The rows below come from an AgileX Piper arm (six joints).
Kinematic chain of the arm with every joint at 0, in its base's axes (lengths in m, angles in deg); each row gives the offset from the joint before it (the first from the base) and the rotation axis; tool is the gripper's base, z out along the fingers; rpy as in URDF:
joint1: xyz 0 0 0.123 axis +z
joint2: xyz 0 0 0 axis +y
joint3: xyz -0.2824 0 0.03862 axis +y
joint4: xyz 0.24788 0 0.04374 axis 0.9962 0 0.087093
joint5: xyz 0 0 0 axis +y
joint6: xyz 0.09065 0 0.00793 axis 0.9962 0 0.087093
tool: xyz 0 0 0 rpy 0 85.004 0
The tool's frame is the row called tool.
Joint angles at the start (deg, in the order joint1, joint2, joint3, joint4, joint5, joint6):
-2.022 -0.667 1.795 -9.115 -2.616 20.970
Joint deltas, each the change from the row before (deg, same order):
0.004 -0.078 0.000 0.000 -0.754 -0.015
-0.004 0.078 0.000 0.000 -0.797 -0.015
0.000 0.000 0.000 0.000 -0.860 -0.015
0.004 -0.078 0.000 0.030 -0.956 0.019
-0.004 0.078 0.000 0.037 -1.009 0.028
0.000 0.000 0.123 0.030 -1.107 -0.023
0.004 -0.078 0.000 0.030 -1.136 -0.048
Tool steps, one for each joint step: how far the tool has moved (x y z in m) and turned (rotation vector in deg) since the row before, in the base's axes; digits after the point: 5 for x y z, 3 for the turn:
-0.00025 0.00020 0.00125 -0.052 -0.821 0.121
-0.00004 0.00020 0.00116 -0.048 -0.708 0.120
-0.00019 0.00022 0.00133 -0.054 -0.848 0.134
-0.00036 0.00025 0.00156 0.002 -1.022 0.160
-0.00016 0.00025 0.00148 0.021 -0.919 0.162
-0.00021 0.00028 0.00098 -0.038 -0.970 0.171
-0.00050 0.00029 0.00182 -0.071 -1.199 0.173

